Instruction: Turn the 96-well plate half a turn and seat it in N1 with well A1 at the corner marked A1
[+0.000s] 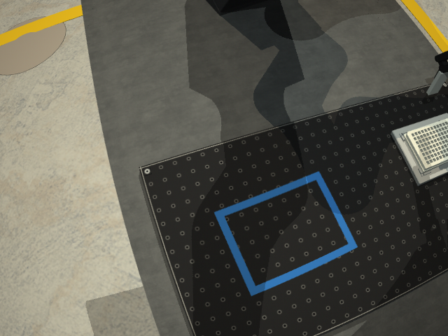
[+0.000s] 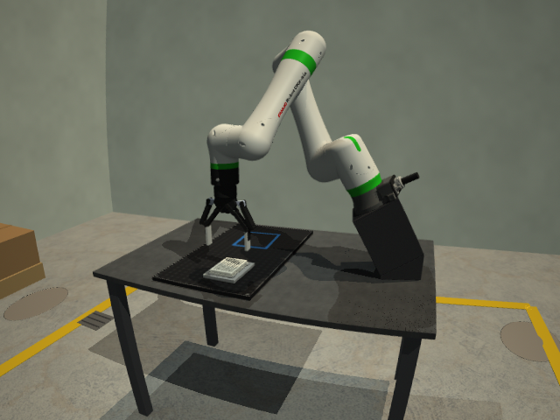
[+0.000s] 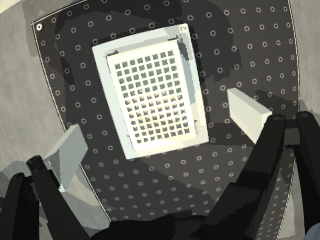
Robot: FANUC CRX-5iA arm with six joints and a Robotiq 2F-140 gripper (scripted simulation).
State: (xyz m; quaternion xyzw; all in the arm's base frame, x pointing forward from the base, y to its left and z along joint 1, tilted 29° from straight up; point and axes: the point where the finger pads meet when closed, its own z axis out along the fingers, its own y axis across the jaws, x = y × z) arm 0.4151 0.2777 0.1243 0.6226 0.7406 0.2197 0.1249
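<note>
My gripper is now 8 cm above the white 96-well plate. From my hand the other things lie so: dark table: 18 cm to the right, 11 cm below, 9 cm ahead; grey plate nest N1: 10 cm below.
</note>
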